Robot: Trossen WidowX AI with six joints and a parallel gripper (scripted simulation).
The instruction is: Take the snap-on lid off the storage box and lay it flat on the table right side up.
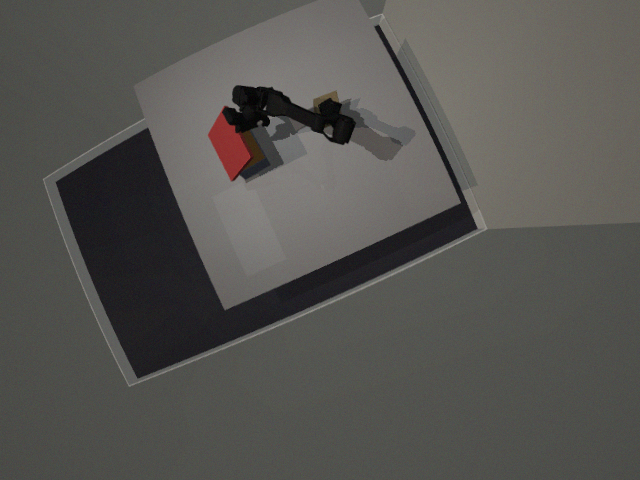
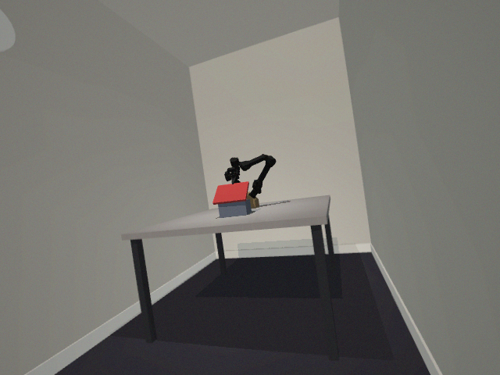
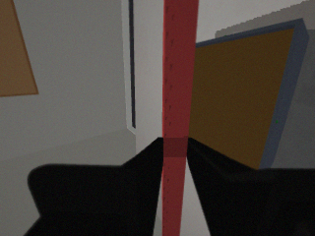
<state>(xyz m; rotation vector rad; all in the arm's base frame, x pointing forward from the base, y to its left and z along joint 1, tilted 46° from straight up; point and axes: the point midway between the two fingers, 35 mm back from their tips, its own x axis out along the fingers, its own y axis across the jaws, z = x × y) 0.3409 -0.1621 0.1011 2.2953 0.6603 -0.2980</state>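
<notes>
The red lid is 70 mm ahead of my gripper tip and 50 mm below it. From my gripper tip the other things lie so: storage box (170 mm below, 30 mm ahead).
</notes>
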